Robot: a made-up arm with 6 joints.
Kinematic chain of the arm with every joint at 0, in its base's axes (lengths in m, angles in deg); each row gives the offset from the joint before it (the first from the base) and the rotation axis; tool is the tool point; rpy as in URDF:
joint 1: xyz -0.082 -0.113 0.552 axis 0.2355 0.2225 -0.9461
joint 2: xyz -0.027 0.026 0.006 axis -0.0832 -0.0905 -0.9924
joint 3: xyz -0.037 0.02 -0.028 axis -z
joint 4: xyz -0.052 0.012 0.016 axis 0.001 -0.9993 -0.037
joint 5: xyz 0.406 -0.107 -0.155 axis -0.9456 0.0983 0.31
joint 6: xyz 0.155 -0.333 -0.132 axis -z
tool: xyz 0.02 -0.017 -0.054 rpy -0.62 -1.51 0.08
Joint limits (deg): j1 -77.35..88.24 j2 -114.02..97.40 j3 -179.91..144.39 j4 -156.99..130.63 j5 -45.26..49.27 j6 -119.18..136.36
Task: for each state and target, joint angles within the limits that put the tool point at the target. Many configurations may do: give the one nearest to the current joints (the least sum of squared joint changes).
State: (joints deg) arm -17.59 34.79 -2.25 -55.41 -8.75 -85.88
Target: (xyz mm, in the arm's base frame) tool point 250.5 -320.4 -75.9
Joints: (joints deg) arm -20.36 10.04 -24.79 -34.26 -19.95 -89.02
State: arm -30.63 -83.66 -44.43 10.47 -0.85 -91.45
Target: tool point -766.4 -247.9 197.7
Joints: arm -43.47 -94.26 -83.34 6.09 -5.48 -74.90
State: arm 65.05 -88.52 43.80 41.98 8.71 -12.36
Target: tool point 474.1 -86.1 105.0
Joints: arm 39.29 -83.29 30.94 20.13 -40.86 -30.54
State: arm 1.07 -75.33 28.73 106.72 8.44 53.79
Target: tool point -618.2 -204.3 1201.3
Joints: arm 28.14 -40.93 76.14 130.63 14.12 39.57
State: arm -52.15 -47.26 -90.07 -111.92 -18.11 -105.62
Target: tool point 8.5 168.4 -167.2
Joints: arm -59.28 -62.70 -101.15 -76.57 -8.50 -105.66
